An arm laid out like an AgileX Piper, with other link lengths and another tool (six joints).
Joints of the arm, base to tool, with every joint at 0 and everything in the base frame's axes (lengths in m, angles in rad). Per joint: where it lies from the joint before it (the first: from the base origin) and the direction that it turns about. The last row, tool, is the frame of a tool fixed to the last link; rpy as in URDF.
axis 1: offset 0 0 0.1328 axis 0 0 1
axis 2: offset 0 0 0 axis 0 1 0
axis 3: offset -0.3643 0 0.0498 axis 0 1 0
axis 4: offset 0.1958 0 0.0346 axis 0.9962 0 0.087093
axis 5: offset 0 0 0 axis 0 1 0
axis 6: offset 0.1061 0 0.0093 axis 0.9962 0 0.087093
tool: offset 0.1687 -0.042 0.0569 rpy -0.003 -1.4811 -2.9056
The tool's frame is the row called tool.
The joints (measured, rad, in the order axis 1, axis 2, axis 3, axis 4, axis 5, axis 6), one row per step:
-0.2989 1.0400 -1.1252 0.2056 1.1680 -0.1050
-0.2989 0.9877 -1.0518 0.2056 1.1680 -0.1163
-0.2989 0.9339 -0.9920 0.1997 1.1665 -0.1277
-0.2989 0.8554 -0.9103 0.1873 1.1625 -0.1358
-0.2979 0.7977 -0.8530 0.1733 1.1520 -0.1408
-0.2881 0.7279 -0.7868 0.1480 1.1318 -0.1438
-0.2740 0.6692 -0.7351 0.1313 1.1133 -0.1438
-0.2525 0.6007 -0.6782 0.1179 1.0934 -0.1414
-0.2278 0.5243 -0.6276 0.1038 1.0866 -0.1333
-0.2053 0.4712 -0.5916 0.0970 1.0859 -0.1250
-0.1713 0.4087 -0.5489 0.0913 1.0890 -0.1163
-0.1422 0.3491 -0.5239 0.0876 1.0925 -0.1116
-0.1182 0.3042 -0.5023 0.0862 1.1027 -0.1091
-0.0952 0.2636 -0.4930 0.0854 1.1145 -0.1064
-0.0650 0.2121 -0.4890 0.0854 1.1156 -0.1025
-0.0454 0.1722 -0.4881 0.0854 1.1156 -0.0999
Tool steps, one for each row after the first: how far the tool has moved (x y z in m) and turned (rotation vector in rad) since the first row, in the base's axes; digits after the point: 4 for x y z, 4 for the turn. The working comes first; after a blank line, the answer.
Tool pose at each row, in the base's axes (x y z in m, rotation vector in rad; the steps are taken from these numbers as rounded here):
0.2348 -0.0596 0.3113 -2.6787 0.2260 -0.8809
0.2152 -0.0530 0.2958 -2.6875 0.2178 -0.8519
0.1977 -0.0487 0.2850 -2.6991 0.2039 -0.8452
0.1738 -0.0442 0.2697 -2.7149 0.1926 -0.8456
0.1586 -0.0429 0.2598 -2.7293 0.1824 -0.8597
0.1427 -0.0431 0.2490 -2.7506 0.1594 -0.8894
0.1314 -0.0423 0.2409 -2.7599 0.1340 -0.9213
0.1198 -0.0400 0.2315 -2.7608 0.1003 -0.9606
0.1070 -0.0376 0.2216 -2.7572 0.0673 -1.0012
0.0982 -0.0352 0.2128 -2.7496 0.0420 -1.0214
0.0884 -0.0316 0.2008 -2.7371 0.0017 -1.0369
0.0817 -0.0289 0.1950 -2.7187 -0.0400 -1.0731
0.0756 -0.0265 0.1875 -2.7062 -0.0736 -1.0847
0.0711 -0.0244 0.1840 -2.6899 -0.1067 -1.1050
0.0685 -0.0222 0.1856 -2.6562 -0.1518 -1.1594
0.0666 -0.0208 0.1879 -2.6281 -0.1821 -1.2060

-0.0196 0.0066 -0.0155 -0.0001 0.0199 0.0093
-0.0371 0.0109 -0.0263 -0.0107 0.0257 0.0175
-0.0610 0.0154 -0.0416 -0.0270 0.0286 0.0216
-0.0762 0.0167 -0.0515 -0.0460 0.0225 0.0225
-0.0921 0.0165 -0.0623 -0.0783 0.0073 0.0272
-0.1034 0.0173 -0.0704 -0.1011 -0.0125 0.0355
-0.1150 0.0196 -0.0798 -0.1206 -0.0400 0.0492
-0.1278 0.0220 -0.0897 -0.1371 -0.0692 0.0629
-0.1366 0.0244 -0.0985 -0.1421 -0.0864 0.0766
-0.1464 0.0280 -0.1105 -0.1447 -0.1038 0.1020
-0.1531 0.0307 -0.1163 -0.1503 -0.1357 0.1251
-0.1592 0.0331 -0.1238 -0.1512 -0.1501 0.1469
-0.1637 0.0352 -0.1273 -0.1523 -0.1709 0.1672
-0.1663 0.0374 -0.1257 -0.1549 -0.2190 0.1914
-0.1682 0.0388 -0.1234 -0.1570 -0.2591 0.2062

